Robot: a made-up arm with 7 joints. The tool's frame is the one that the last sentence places.
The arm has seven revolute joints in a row. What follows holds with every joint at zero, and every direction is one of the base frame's.
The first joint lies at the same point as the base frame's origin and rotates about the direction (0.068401, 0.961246, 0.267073).
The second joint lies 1 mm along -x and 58.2 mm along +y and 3.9 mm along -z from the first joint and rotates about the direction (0.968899, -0.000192, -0.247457).
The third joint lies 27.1 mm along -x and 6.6 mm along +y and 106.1 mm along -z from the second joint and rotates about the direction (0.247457, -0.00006, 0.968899).
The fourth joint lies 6.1 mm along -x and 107.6 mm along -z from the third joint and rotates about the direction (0.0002, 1, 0.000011).
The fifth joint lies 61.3 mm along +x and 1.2 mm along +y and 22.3 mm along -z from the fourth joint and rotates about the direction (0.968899, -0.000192, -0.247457).
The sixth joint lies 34.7 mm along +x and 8.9 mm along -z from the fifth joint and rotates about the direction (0.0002, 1, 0.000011).
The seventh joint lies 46.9 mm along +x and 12 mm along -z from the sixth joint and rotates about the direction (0.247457, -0.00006, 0.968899).
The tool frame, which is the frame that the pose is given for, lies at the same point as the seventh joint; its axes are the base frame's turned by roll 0, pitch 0.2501 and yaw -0.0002 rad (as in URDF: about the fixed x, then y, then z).
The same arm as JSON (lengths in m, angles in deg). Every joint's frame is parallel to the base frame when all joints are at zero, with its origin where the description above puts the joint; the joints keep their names.
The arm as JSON. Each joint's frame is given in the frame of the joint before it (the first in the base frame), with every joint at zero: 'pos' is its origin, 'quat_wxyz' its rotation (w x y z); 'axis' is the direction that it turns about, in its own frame. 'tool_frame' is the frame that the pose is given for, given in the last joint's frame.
{
  "length_unit": "m",
  "angle_unit": "deg",
  "joints": [
    {
      "joint": "joint 1",
      "pos": [
        0.0,
        0.0,
        0.0
      ],
      "quat_wxyz": [
        1.0,
        0.0,
        0.0,
        0.0
      ],
      "axis": [
        0.068403,
        0.961235,
        0.26711
      ]
    },
    {
      "joint": "joint 2",
      "pos": [
        -0.001,
        0.0582,
        -0.0039
      ],
      "quat_wxyz": [
        1.0,
        0.0,
        0.0,
        0.0
      ],
      "axis": [
        0.968889,
        -0.0002,
        -0.247497
      ]
    },
    {
      "joint": "joint 3",
      "pos": [
        -0.0271,
        0.0066,
        -0.1061
      ],
      "quat_wxyz": [
        1.0,
        0.0,
        0.0,
        0.0
      ],
      "axis": [
        0.247497,
        -0.0001,
        0.968889
      ]
    },
    {
      "joint": "joint 4",
      "pos": [
        -0.0061,
        0.0,
        -0.1076
      ],
      "quat_wxyz": [
        1.0,
        0.0,
        0.0,
        0.0
      ],
      "axis": [
        0.0002,
        1.0,
        0.0
      ]
    },
    {
      "joint": "joint 5",
      "pos": [
        0.0613,
        0.0012,
        -0.0223
      ],
      "quat_wxyz": [
        1.0,
        0.0,
        0.0,
        0.0
      ],
      "axis": [
        0.968889,
        -0.0002,
        -0.247497
      ]
    },
    {
      "joint": "joint 6",
      "pos": [
        0.0347,
        0.0,
        -0.0089
      ],
      "quat_wxyz": [
        1.0,
        0.0,
        0.0,
        0.0
      ],
      "axis": [
        0.0002,
        1.0,
        0.0
      ]
    },
    {
      "joint": "joint 7",
      "pos": [
        0.0469,
        0.0,
        -0.012
      ],
      "quat_wxyz": [
        1.0,
        0.0,
        0.0,
        0.0
      ],
      "axis": [
        0.247497,
        -0.0001,
        0.968889
      ]
    }
  ],
  "tool_frame": {
    "pos": [
      0.0,
      0.0,
      0.0
    ],
    "quat_wxyz": [
      0.992191,
      0.000012,
      0.124724,
      -0.000099
    ]
  }
}

